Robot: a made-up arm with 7 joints.
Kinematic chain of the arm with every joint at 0, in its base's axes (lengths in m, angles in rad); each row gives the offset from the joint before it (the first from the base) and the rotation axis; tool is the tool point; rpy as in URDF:
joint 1: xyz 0 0 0.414 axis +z
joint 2: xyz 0 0 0 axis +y
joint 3: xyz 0 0 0.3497 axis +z
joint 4: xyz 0.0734 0 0 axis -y
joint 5: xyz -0.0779 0 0.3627 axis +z
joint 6: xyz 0 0 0 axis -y
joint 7: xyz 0.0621 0 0 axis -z
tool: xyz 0 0 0 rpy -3.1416 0 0
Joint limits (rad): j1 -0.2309..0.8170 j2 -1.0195..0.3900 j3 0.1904..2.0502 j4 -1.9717..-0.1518 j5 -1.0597..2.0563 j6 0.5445..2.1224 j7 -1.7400..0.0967
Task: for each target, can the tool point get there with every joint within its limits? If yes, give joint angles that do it. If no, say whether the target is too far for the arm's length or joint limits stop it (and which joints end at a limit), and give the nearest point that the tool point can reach.
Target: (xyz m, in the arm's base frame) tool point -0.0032 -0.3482 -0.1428
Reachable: no: joint limits stop it (at a limit: joint 1, joint 2, joint 3, joint 4, joint 6) | nearest point -0.5081 0.0198 0.3276 | short by 0.782 m
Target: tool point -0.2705 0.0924 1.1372
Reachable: yes | joints 0.6568 -0.1305 1.8095 -0.5530 0.1961 1.2129 -0.0941
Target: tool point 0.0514 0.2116 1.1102
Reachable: yes | joints -0.0562 -0.5232 0.5168 -1.2161 0.1730 1.8119 -0.7999
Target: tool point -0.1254 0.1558 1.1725
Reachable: yes | joints 0.5420 -0.0317 1.7095 -0.4828 1.4519 1.9790 -1.0924
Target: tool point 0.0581 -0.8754 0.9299
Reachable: no: too far | nearest point -0.3686 -0.4365 0.9058 | short by 0.613 m
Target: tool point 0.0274 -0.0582 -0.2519
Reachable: no: joint limits stop it (at a limit: joint 1, joint 2, joint 3, joint 4, joint 6) | nearest point -0.5001 0.0296 0.3312 | short by 0.791 m
